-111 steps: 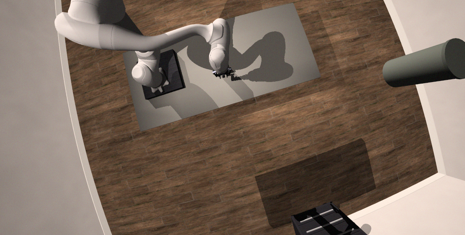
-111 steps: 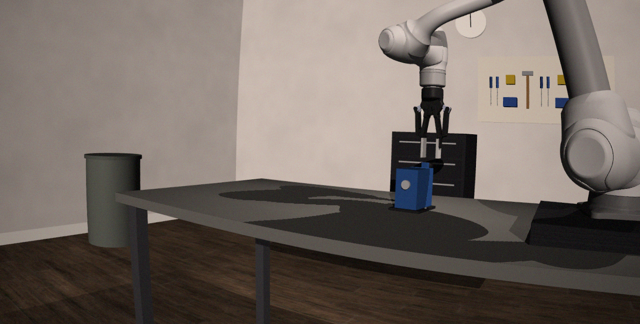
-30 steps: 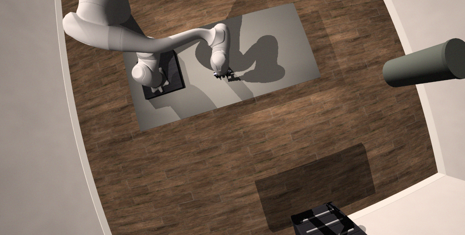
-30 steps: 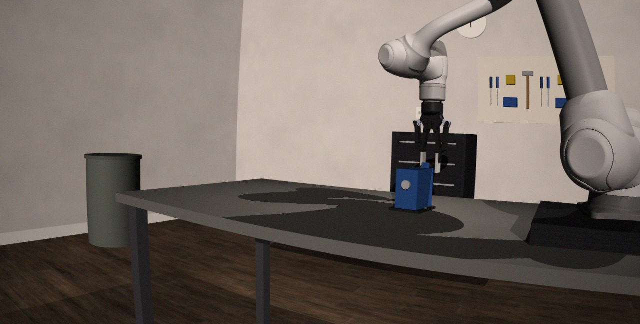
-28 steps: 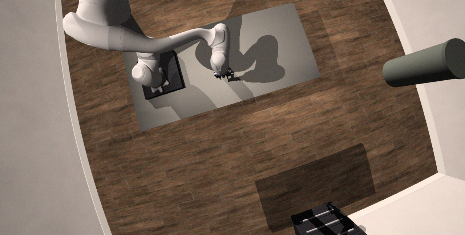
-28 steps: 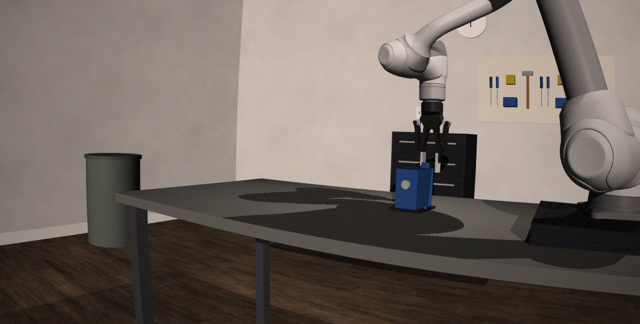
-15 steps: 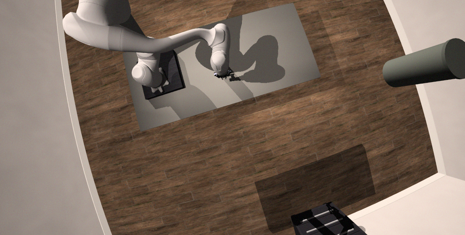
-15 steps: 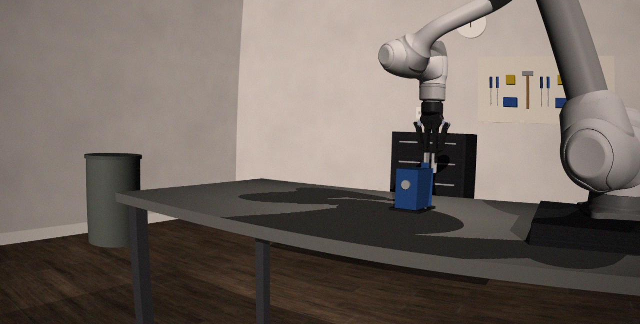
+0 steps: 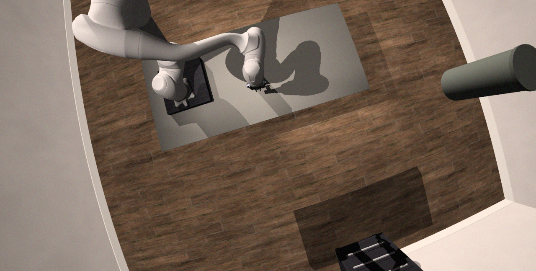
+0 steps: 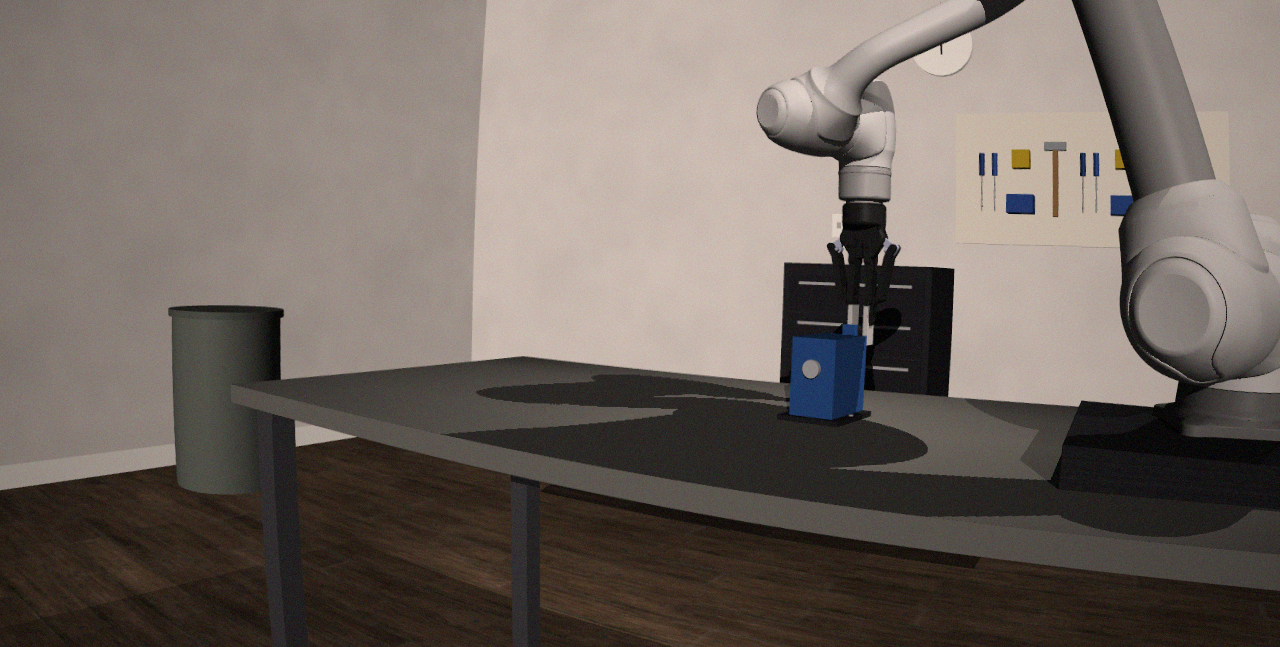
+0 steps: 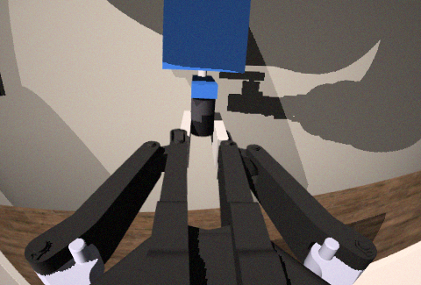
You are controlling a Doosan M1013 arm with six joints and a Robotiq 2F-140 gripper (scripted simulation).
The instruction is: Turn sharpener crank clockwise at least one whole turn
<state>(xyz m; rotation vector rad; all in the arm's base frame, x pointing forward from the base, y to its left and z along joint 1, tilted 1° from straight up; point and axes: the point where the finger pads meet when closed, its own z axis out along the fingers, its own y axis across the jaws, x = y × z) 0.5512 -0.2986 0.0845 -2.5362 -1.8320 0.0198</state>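
Right now my hand is 10 mm short of the crank, 20 mm to the right of it and 20 mm above it.
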